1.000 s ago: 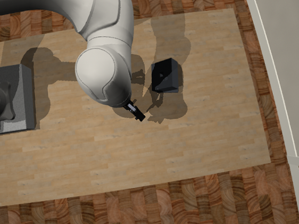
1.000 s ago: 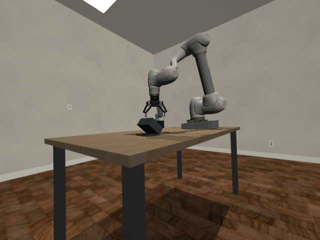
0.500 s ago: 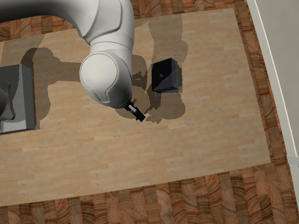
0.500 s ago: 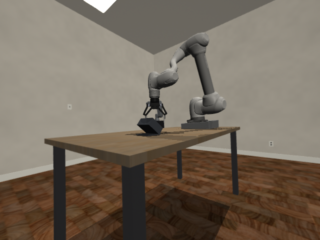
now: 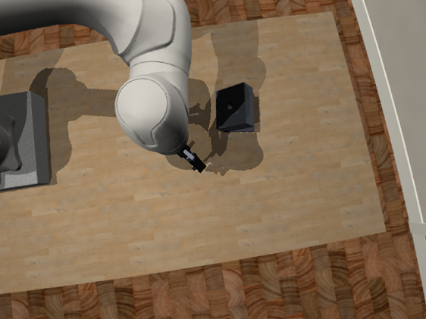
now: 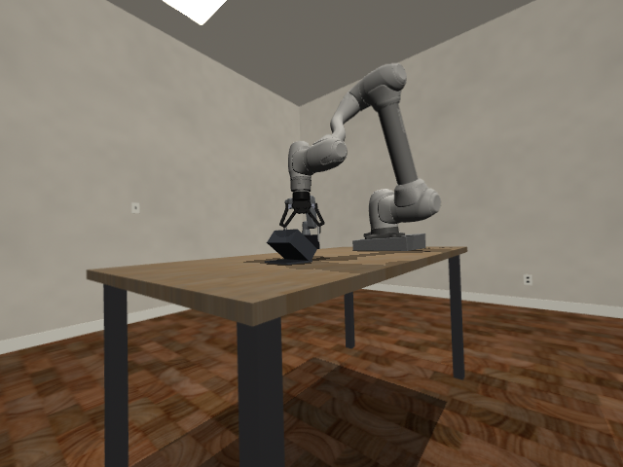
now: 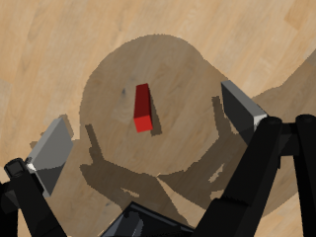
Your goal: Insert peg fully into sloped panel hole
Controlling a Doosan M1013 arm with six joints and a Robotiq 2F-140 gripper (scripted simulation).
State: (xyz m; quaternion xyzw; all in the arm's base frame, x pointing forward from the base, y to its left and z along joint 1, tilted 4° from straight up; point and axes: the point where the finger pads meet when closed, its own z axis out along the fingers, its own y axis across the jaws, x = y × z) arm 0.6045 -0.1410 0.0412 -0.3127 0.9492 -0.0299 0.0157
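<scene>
Now: hand 4 cm above the red peg.
</scene>
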